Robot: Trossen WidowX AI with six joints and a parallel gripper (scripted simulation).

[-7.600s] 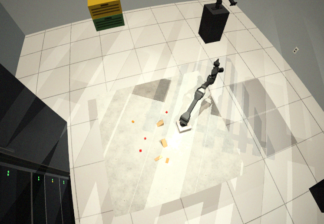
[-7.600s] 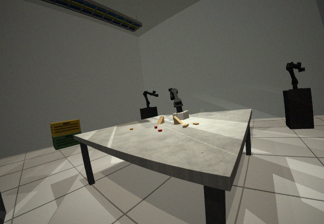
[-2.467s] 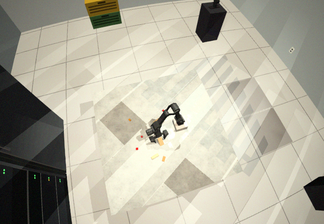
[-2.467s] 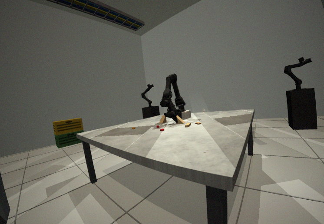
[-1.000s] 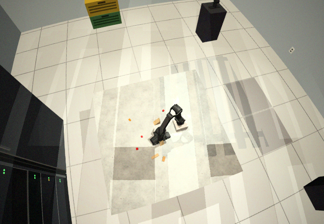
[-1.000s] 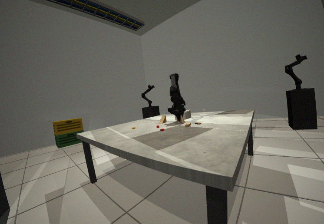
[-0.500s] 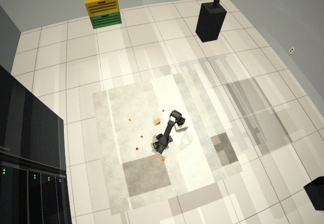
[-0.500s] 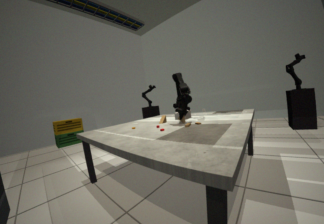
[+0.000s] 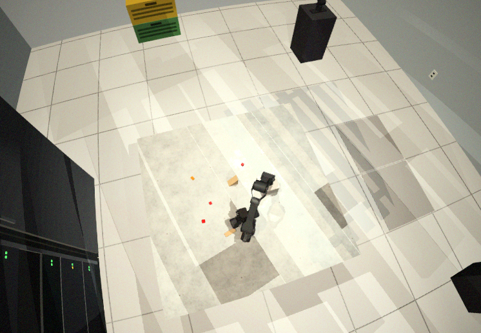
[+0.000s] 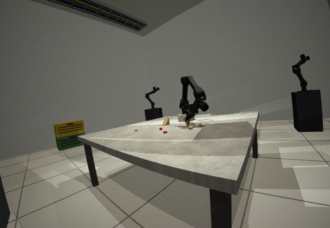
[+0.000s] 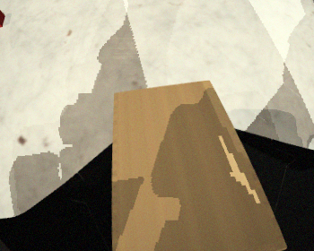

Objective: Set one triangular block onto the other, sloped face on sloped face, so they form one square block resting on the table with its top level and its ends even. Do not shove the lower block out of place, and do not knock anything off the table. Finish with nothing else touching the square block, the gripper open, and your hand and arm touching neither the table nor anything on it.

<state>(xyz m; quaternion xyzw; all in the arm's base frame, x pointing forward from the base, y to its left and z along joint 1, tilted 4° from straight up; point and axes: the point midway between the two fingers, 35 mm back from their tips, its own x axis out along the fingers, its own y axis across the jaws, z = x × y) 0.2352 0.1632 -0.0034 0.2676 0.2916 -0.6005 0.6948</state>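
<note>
Now: gripper tip 10 mm below the triangular block. The rest, counted from my gripper tip: flat tan slab 100 mm ahead, 90 mm to the left, 30 mm below; then orange cube 350 mm to the right, 240 mm ahead, 40 mm below.
</note>
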